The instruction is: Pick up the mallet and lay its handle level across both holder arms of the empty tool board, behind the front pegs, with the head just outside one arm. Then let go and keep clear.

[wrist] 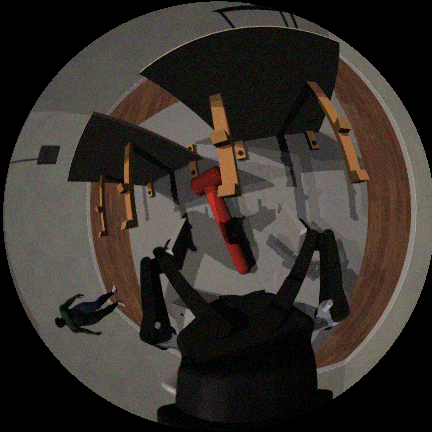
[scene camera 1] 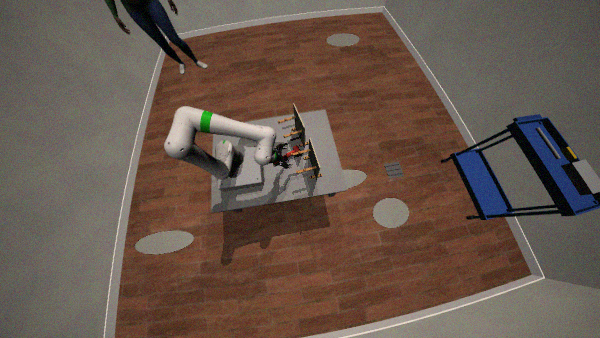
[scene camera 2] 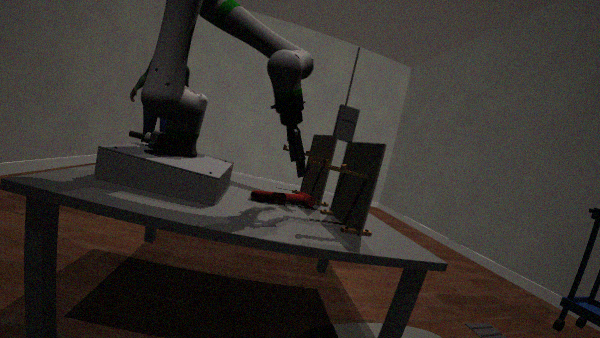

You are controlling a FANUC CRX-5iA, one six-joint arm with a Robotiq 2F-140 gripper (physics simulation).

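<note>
The red mallet (scene camera 1: pixel 296 150) (scene camera 2: pixel 299 198) (wrist: pixel 217 202) lies on the grey table (scene camera 1: pixel 325 131) (scene camera 2: pixel 400 250), its head near the gap between two upright boards and its handle towards the robot base. My gripper (scene camera 2: pixel 301 175) (wrist: pixel 233 219) is open and empty above it; in the wrist view the handle runs between the spread fingers. The right board (scene camera 2: pixel 363 161) (wrist: pixel 270 75) has two orange arms (wrist: pixel 228 167) (wrist: pixel 345 142) with pegs; the head is beside the nearer arm's front end. The left board (scene camera 2: pixel 324 145) (wrist: pixel 100 150) also has two pegged arms (wrist: pixel 128 185) (wrist: pixel 101 209). I see no tool on either.
The robot's base block (scene camera 1: pixel 245 172) (scene camera 2: pixel 165 175) stands at the table's other end. The board arms jut towards the gripper. A person (scene camera 1: pixel 155 20) (wrist: pixel 90 307) stands on the floor away from the table. A blue cart (scene camera 1: pixel 482 185) stands off to the right in scene camera 1.
</note>
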